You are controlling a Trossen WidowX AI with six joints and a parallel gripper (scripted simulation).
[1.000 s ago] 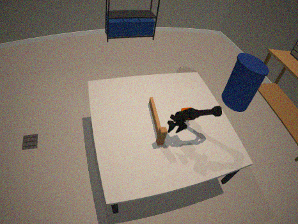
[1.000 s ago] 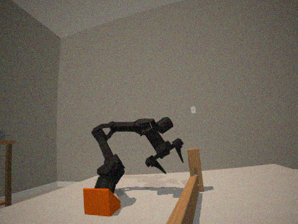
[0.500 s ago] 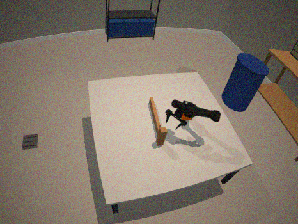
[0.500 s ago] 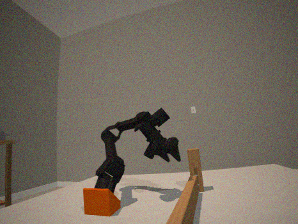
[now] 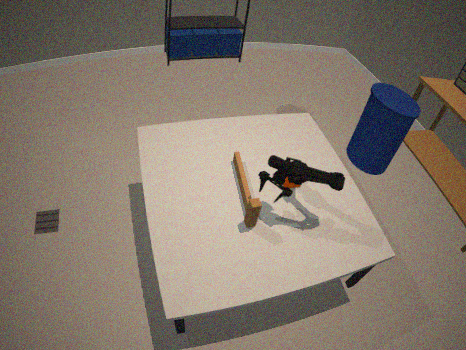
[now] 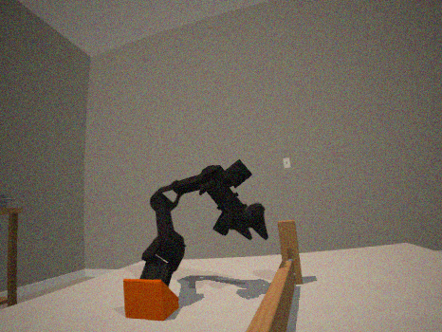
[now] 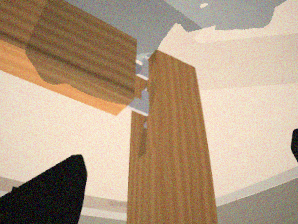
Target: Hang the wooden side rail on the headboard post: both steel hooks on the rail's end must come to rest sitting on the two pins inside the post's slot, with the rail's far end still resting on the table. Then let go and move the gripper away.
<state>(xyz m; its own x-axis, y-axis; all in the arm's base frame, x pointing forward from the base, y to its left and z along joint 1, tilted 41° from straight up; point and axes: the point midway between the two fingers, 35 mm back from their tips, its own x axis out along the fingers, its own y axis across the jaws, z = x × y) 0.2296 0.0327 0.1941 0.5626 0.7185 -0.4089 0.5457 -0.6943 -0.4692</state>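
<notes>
My gripper tip is 8 cm short of the headboard post, 4 cm to the right of it and 5 cm above it.
</notes>
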